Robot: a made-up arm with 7 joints. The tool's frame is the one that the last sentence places. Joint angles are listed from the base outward.
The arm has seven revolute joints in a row. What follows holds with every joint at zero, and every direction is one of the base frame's. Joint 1 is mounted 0.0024 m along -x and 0.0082 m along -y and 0.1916 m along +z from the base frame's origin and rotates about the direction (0, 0.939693, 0.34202). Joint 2 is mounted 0.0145 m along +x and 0.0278 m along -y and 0.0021 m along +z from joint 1 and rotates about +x. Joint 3 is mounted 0.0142 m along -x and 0.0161 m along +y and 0.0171 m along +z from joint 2 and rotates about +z. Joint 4 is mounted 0.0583 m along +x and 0.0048 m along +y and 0.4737 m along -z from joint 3 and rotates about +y. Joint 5 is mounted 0.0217 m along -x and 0.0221 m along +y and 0.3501 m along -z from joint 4 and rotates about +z. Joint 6 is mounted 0.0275 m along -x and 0.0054 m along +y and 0.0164 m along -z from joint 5 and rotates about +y. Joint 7 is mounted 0.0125 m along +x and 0.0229 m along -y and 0.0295 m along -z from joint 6 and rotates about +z. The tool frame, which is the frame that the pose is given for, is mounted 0.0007 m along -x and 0.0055 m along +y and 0.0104 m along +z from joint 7; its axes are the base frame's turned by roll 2.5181, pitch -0.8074 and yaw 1.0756 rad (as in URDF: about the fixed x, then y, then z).
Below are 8 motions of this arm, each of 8 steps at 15 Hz.
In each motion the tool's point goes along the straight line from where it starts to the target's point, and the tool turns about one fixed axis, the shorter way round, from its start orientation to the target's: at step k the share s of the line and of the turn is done. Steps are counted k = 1, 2, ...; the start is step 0. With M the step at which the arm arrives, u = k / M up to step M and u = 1 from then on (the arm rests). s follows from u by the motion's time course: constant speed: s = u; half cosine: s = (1 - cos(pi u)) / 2; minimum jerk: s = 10 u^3 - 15 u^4 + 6 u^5.
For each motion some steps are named. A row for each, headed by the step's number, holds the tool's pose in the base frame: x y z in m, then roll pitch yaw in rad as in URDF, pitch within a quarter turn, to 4 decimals.
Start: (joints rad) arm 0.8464 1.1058 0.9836 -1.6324 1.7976 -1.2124 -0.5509
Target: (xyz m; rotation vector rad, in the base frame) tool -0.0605 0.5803 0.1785 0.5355 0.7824 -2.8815
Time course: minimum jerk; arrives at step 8
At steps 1, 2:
1: 0.0961 0.5774 0.2004 0.0230 0.7862 -2.7460
2: 0.0822 0.5777 0.1985 -0.0419 0.7576 -2.7973

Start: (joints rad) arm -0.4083 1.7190 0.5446 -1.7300 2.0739 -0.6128 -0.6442
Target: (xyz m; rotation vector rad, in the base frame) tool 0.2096 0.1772 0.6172 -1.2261 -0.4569 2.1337
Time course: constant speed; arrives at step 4
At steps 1, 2, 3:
1: 0.2364 0.2575 0.6272 -0.6088 0.7240 2.1714
2: 0.2274 0.2307 0.6239 -0.6886 0.7179 2.1386
3: 0.2185 0.2040 0.6205 -0.7677 0.7098 2.1067

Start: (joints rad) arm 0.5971 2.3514 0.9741 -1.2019 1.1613 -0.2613 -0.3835
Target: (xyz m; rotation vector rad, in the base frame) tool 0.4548 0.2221 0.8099 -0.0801 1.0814 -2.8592
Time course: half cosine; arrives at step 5
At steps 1, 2, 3, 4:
1: 0.5071 0.2184 0.6798 -0.9882 -0.1648 3.0621
2: 0.4927 0.2194 0.7158 -0.9174 -0.1201 3.1071
3: 0.4748 0.2207 0.7602 -0.8276 -0.0694 -3.1164
4: 0.4603 0.2217 0.7962 -0.7531 -0.0324 -3.0651

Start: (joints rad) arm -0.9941 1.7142 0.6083 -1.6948 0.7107 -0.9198 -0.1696
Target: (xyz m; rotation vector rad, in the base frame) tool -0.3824 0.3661 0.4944 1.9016 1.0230 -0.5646
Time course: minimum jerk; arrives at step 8
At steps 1, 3, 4, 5, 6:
1: 0.0180 0.2822 0.7077 -2.2241 0.5553 1.6464
3: -0.0875 0.3043 0.6515 -2.5777 0.7297 1.4850
4: -0.1790 0.3235 0.6028 -2.9578 0.8309 1.2613
5: -0.2704 0.3426 0.5541 2.8925 0.8608 0.9807
6: -0.3403 0.3573 0.5168 2.5646 0.8289 0.7692

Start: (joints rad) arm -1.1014 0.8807 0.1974 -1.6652 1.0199 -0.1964 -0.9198
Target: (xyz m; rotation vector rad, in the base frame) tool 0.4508 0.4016 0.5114 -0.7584 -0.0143 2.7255
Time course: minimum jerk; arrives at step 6
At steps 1, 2, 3, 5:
1: 0.4630 0.1924 0.5220 -0.6781 0.6395 2.5367
2: 0.4608 0.2302 0.5201 -0.5694 0.6283 2.5888
3: 0.4571 0.2931 0.5169 -0.3931 0.6001 2.6701
5: 0.4512 0.3939 0.5118 -0.1261 0.5326 2.7813

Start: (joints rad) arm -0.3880 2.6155 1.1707 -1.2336 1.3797 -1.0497 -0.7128
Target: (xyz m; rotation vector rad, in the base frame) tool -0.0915 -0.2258 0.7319 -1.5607 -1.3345 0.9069
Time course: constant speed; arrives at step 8
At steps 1, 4, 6, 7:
1: -0.1311 -0.0977 0.8757 -2.4608 0.4729 1.4079
4: -0.1141 -0.1526 0.8141 -2.2285 0.2670 1.4407
6: -0.1028 -0.1892 0.7730 -2.0831 0.1282 1.4349
7: -0.0972 -0.2075 0.7524 -2.0109 0.0595 1.4245

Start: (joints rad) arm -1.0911 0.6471 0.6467 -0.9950 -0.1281 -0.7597 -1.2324
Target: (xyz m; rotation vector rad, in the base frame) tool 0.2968 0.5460 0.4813 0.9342 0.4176 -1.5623
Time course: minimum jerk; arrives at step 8
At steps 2, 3, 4, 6, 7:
2: 0.5932 0.3933 0.3300 -0.5267 0.7018 -2.3175
3: 0.5364 0.4226 0.3590 -0.3857 0.7670 -2.1967
4: 0.4621 0.4608 0.3969 -0.1728 0.8306 -2.0095
6: 0.3310 0.5284 0.4638 0.2559 0.8645 -1.6250
7: 0.3021 0.5433 0.4786 0.3516 0.8571 -1.5392

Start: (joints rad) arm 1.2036 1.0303 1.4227 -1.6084 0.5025 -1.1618 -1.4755
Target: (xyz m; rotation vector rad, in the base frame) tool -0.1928 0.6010 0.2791 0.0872 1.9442 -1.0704
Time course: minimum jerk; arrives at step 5
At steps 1, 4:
1: -0.0622 0.5800 0.3236 -2.0564 0.7974 -2.6617
4: -0.1848 0.5997 0.2818 -1.9251 0.8131 -2.6441

